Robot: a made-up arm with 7 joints. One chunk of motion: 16 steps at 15 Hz.
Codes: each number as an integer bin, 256 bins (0 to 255) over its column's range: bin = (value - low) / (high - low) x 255, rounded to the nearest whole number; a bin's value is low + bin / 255 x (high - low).
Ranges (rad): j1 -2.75..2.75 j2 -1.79..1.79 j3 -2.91..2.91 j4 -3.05..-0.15 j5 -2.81..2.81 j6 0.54..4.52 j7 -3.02..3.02
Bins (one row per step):
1: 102 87 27 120 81 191 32
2: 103 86 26 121 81 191 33
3: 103 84 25 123 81 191 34
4: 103 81 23 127 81 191 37
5: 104 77 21 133 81 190 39
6: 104 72 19 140 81 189 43
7: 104 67 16 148 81 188 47
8: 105 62 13 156 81 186 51
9: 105 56 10 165 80 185 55
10: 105 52 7 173 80 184 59
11: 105 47 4 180 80 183 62
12: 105 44 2 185 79 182 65
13: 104 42 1 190 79 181 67
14: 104 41 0 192 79 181 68
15: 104 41 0 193 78 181 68
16: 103 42 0 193 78 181 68
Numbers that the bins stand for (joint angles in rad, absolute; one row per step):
1: -0.5500 -0.5686 -2.2938 -1.6853 -1.0248 3.5211 -2.2620
2: -0.5284 -0.5826 -2.3166 -1.6739 -1.0248 3.5211 -2.2384
3: -0.5284 -0.6107 -2.3394 -1.6512 -1.0248 3.5211 -2.2147
4: -0.5284 -0.6528 -2.3851 -1.6057 -1.0248 3.5211 -2.1436
5: -0.5069 -0.7090 -2.4307 -1.5375 -1.0248 3.5055 -2.0962
6: -0.5069 -0.7792 -2.4764 -1.4578 -1.0248 3.4899 -2.0015
7: -0.5069 -0.8494 -2.5448 -1.3669 -1.0248 3.4743 -1.9067
8: -0.4853 -0.9196 -2.6133 -1.2759 -1.0248 3.4431 -1.8120
9: -0.4853 -1.0038 -2.6818 -1.1735 -1.0469 3.4275 -1.7173
10: -0.4853 -1.0600 -2.7502 -1.0825 -1.0469 3.4118 -1.6225
11: -0.4853 -1.1302 -2.8187 -1.0029 -1.0469 3.3962 -1.5515
12: -0.4853 -1.1723 -2.8644 -0.9461 -1.0689 3.3806 -1.4804
13: -0.5069 -1.2004 -2.8872 -0.8892 -1.0689 3.3650 -1.4330
14: -0.5069 -1.2144 -2.9100 -0.8665 -1.0689 3.3650 -1.4093
15: -0.5069 -1.2144 -2.9100 -0.8551 -1.0909 3.3650 -1.4093
16: -0.5284 -1.2004 -2.9100 -0.8551 -1.0909 3.3650 -1.4093

